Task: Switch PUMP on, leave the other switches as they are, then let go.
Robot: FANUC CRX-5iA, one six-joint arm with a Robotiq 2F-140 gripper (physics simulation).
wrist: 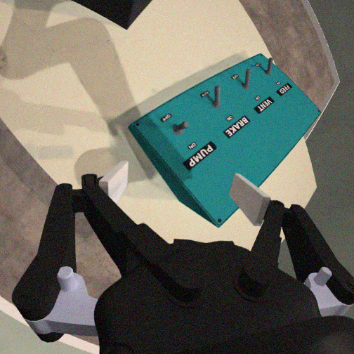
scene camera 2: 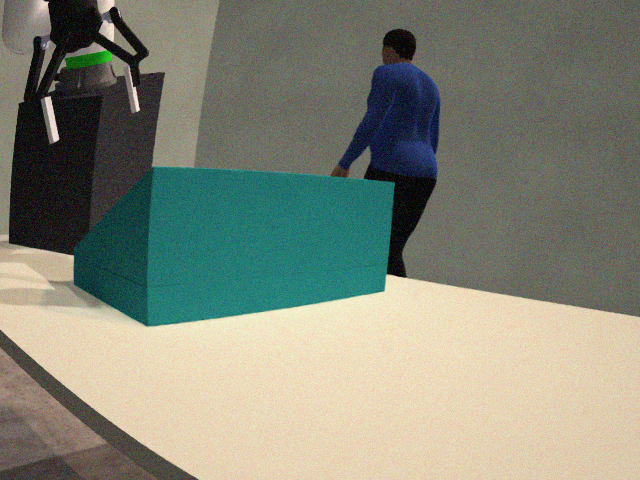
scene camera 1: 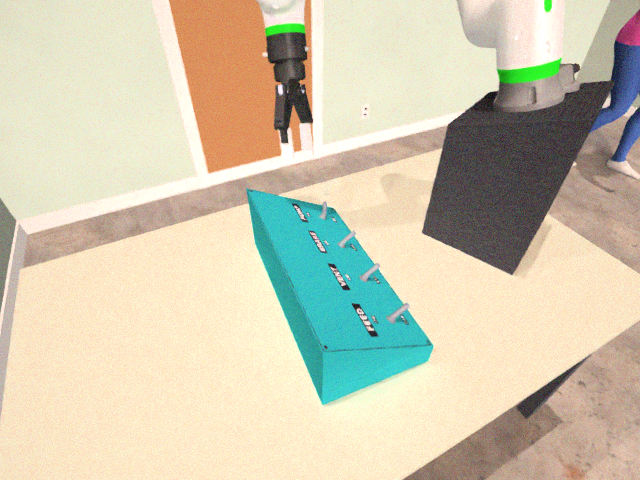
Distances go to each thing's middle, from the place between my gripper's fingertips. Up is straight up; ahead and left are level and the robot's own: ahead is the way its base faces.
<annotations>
The teal switch box [scene camera 2: 184, 244] lies 7 cm ahead of my hand, 27 cm to the left of it and 16 cm below it.
</annotations>
